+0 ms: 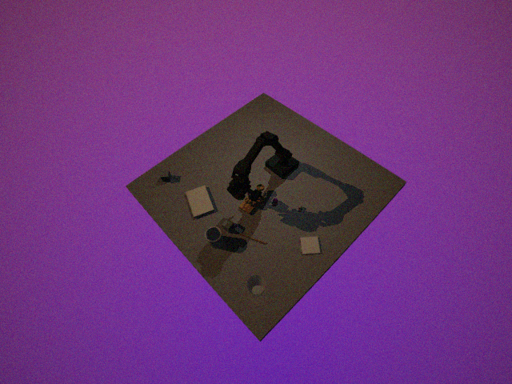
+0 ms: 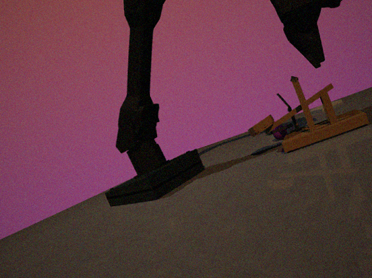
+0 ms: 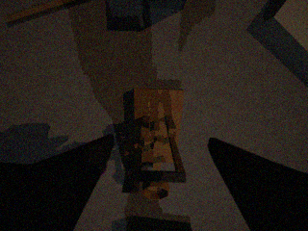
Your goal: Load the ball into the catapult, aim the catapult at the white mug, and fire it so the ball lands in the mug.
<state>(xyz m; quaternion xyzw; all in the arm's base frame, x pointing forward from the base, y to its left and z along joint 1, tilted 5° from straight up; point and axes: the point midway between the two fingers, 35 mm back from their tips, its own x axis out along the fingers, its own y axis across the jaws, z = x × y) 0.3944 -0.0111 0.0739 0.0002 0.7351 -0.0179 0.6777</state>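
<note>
The ball lies 12 cm to the left of my gripper tip, 12 cm behind it and 9 cm below it. Round my gripper tip: orange wooden catapult (7 cm behind, 6 cm below, 2 cm to the left); white mug (29 cm ahead, 8 cm below, 1 cm to the right); thin stick (16 cm ahead, 14 cm to the left, 11 cm below).
</note>
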